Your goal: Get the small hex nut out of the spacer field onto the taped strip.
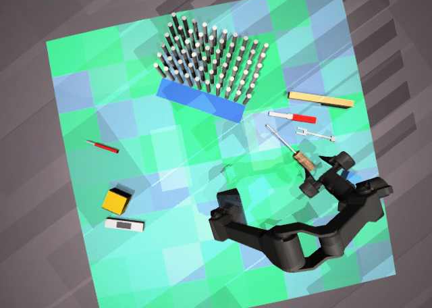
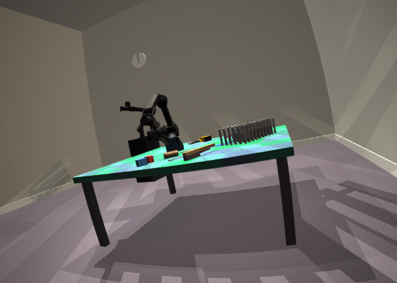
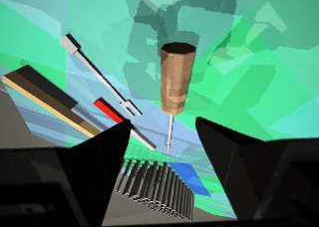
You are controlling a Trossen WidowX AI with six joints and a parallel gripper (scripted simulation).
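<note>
My gripper tip is now 8 cm short of the wire hook tool, 7 cm to the right of it and 7 cm above it. Also, from my gripper tip: red block (11 cm to the right, 9 cm behind, 7 cm below); grey fork tool (10 cm ahead, 8 cm below, 7 cm to the right); blue cube (19 cm to the right, 8 cm behind, 7 cm below).
</note>
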